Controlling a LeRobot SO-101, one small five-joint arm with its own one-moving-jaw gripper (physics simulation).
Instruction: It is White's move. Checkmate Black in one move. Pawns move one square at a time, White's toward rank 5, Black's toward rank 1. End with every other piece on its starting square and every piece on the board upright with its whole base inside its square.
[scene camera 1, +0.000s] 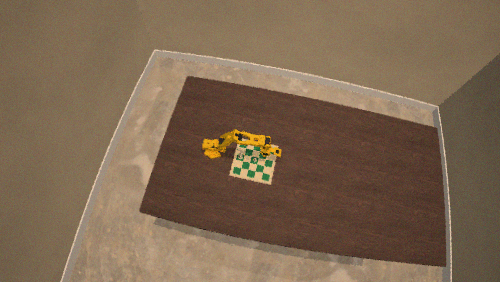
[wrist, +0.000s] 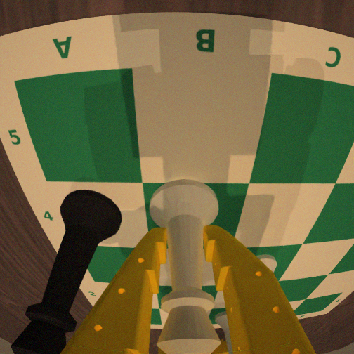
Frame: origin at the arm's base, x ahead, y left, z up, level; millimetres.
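Where they show: hand, tool point: (scene camera 1: 264, 152); arm's base, link origin: (scene camera 1: 217, 150).
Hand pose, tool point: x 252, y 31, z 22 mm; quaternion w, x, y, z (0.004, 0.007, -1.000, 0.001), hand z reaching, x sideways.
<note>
Each offset is from my tool point to the centre of the thing. Level surfaces: height alone.
My gripper (wrist: 185, 234) (scene camera 1: 265, 153) is shut on a tall white piece (wrist: 184, 200), jaws on both sides of its stem. The piece is upright, its round base drawn over square B4. Whether the base touches the board cannot be told. A tall black piece (wrist: 91, 216) stands upright on A4, left of the jaws in the wrist view. A white piece {dx -44, dy -47, dz +0 mm} (wrist: 268, 262) (scene camera 1: 254, 160) stands around C3, partly hidden by the right jaw. Another white piece {dx -121, dy -45, dz +15 mm} (wrist: 223, 321) (scene camera 1: 240, 156) shows near the board's rank 1 side. The green and cream board (wrist: 95, 50) (scene camera 1: 232, 175) carries them.
The board lies on a dark brown wooden table {dz -22 mm} (scene camera 1: 350, 185). The yellow arm (scene camera 1: 252, 139) reaches over the board's upper edge from its base (scene camera 1: 211, 146) at the left in the scene view. Arm and jaw shadows fall on B5 and nearby squares.
</note>
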